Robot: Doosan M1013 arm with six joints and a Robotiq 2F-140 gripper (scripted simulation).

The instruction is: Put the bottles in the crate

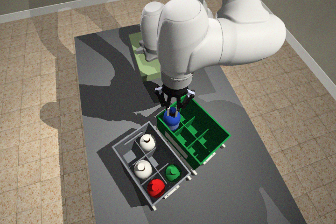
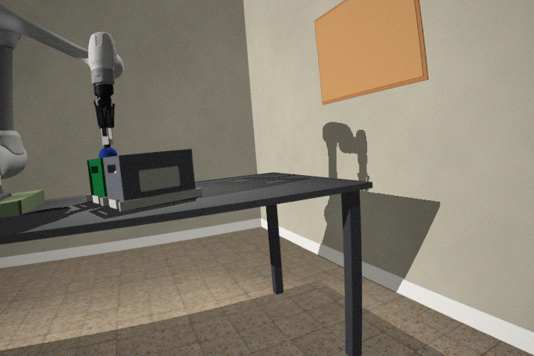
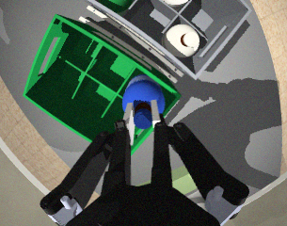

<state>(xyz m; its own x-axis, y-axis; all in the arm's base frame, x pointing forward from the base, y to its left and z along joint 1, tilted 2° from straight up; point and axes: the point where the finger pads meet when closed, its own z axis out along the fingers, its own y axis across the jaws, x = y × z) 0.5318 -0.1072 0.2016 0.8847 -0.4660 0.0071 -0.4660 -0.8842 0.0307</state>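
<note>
Right now my hand is 80 mm above the blue bottle. Also, from my hand: green bottle (200 mm ahead, 70 mm to the right, 170 mm below); grey crate (130 mm ahead, 140 mm to the right, 170 mm below); green crate (60 mm ahead, 70 mm to the left, 170 mm below).
</note>
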